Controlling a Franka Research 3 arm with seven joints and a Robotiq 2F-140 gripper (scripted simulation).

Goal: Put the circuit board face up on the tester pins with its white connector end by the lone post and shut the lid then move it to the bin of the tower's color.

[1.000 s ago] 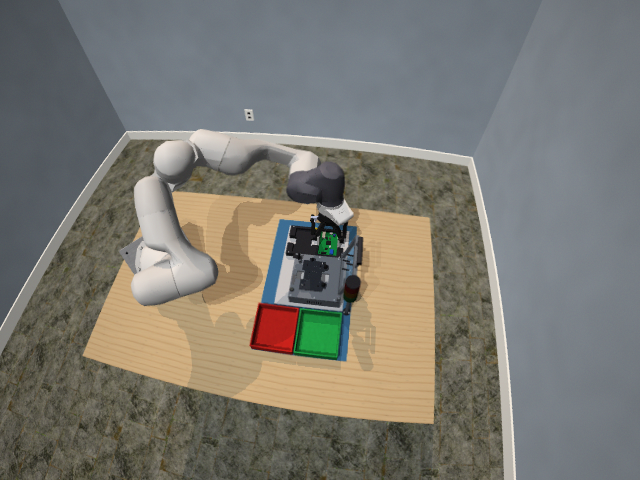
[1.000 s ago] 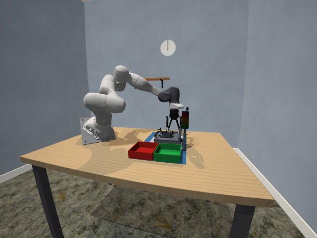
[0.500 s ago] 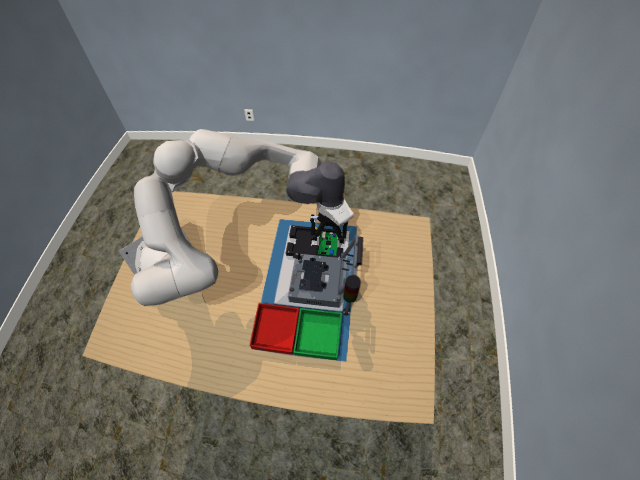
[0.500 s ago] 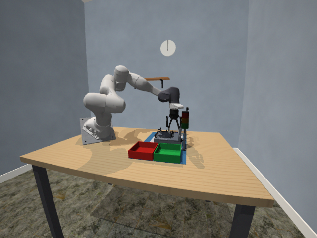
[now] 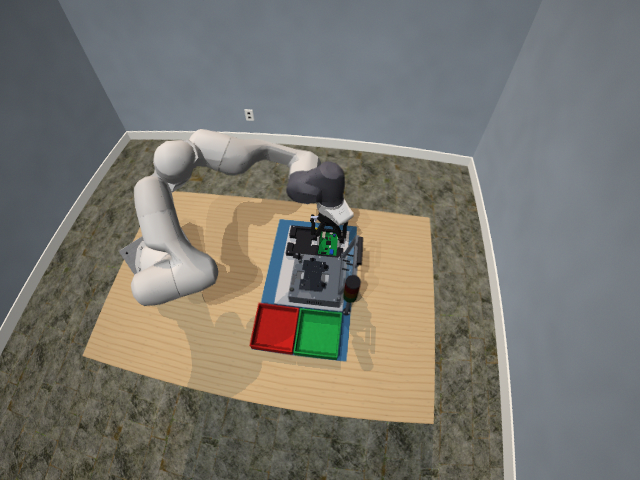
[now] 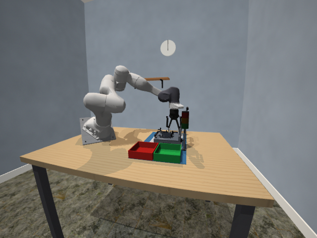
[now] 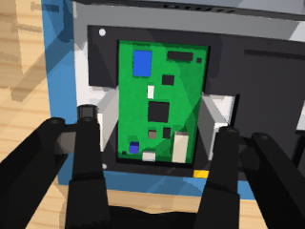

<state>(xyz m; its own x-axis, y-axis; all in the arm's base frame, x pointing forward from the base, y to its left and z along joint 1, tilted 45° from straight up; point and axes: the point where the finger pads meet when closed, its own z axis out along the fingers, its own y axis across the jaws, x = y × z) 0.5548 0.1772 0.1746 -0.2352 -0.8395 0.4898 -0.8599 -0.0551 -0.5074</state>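
Now: the tester plate 80 mm behind my hand, 150 mm to the right of it and 30 mm above it. Also, from my hand: green circuit board (20 mm below); clear lid (40 mm ahead, 190 mm to the right, 140 mm above); green bin (90 mm behind, 360 mm to the right, 30 mm below).
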